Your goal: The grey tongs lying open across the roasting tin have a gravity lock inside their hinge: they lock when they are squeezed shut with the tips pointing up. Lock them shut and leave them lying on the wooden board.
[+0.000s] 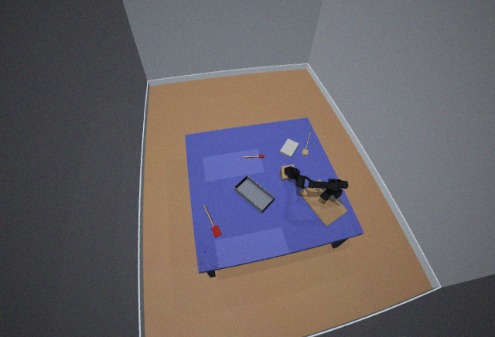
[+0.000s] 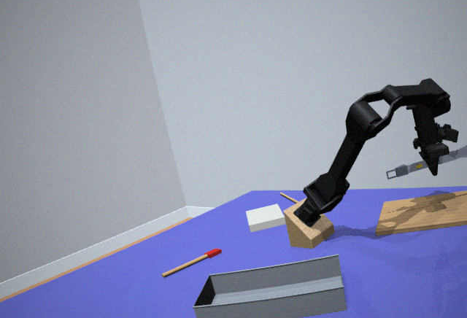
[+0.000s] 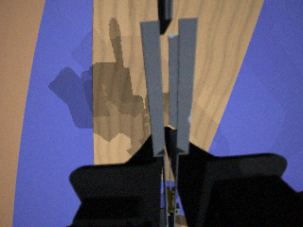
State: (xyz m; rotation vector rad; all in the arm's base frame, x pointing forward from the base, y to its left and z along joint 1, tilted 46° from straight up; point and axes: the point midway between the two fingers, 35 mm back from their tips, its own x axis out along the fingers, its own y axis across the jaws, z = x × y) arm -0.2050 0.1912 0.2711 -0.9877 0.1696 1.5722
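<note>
Now: gripper tip 100 mm above the wooden board. Round my gripper tip: grey roasting tin (540 mm ahead, 220 mm to the right, 80 mm below); then red spatula (920 mm ahead, 100 mm below, 70 mm to the right); then block (600 mm to the right, 100 mm below, 70 mm ahead).
</note>
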